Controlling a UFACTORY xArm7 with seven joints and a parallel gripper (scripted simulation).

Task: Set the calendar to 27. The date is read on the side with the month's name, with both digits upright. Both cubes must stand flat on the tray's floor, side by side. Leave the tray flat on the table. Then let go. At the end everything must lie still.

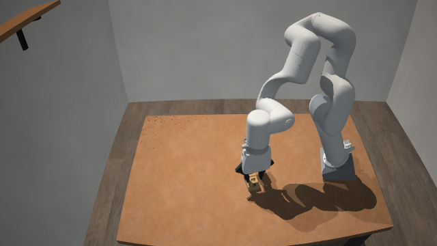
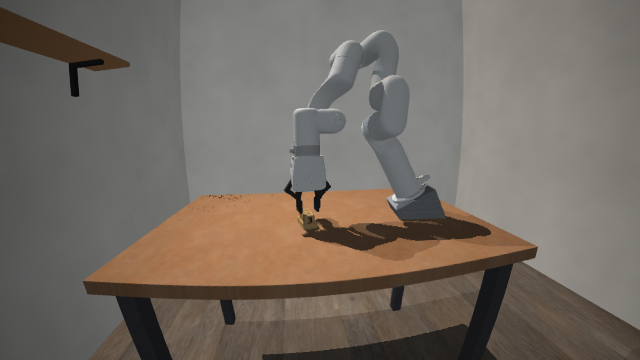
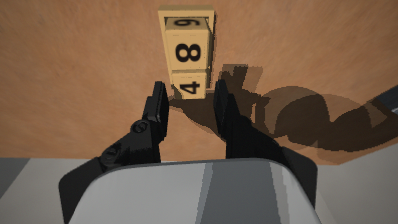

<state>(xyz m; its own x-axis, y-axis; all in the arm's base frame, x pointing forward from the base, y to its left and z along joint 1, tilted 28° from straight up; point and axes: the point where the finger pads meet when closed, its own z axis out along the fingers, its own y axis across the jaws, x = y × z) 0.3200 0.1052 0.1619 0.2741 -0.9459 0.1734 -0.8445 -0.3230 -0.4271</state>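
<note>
My hand is 40 mm above the wooden digit cube. From my hand the other things lie so: wooden calendar tray (10 mm ahead, 20 mm to the right, 60 mm below).
</note>
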